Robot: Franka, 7 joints.
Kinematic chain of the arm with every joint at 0, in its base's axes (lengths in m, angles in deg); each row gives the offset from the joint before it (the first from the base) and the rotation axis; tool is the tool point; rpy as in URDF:
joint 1: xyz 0 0 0.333 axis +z
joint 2: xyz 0 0 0 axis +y
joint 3: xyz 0 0 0.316 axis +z
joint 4: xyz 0.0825 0 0 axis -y
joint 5: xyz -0.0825 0 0.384 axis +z
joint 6: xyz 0 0 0 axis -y
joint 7: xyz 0.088 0 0 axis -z
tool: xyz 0 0 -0.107 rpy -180 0 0
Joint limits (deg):
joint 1: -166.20..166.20
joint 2: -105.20..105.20
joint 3: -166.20..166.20
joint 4: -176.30..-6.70
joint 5: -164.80..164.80
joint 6: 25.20..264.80
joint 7: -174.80..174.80
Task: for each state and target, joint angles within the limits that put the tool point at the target. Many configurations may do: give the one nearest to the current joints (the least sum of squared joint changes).
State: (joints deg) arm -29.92 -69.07 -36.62 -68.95 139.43 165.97 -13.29
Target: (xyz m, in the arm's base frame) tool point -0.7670 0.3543 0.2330
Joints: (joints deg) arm -39.92 -105.20 -58.08 -25.67 135.53 150.63 -13.29
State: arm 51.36 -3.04 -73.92 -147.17 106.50 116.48 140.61
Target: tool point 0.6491 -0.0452 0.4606
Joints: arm 48.49 22.85 -63.12 -106.15 111.98 118.45 140.61
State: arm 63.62 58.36 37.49 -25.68 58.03 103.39 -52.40
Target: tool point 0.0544 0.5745 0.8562
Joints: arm 64.09 40.82 41.83 -15.48 58.29 76.62 -52.40
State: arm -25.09 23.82 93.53 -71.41 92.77 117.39 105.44
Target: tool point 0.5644 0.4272 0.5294
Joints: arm -17.63 46.54 72.72 -86.47 92.04 123.95 105.44
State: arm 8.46 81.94 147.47 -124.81 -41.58 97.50 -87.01
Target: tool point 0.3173 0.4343 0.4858
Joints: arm -14.05 102.41 119.68 -109.85 -47.29 89.32 -87.01
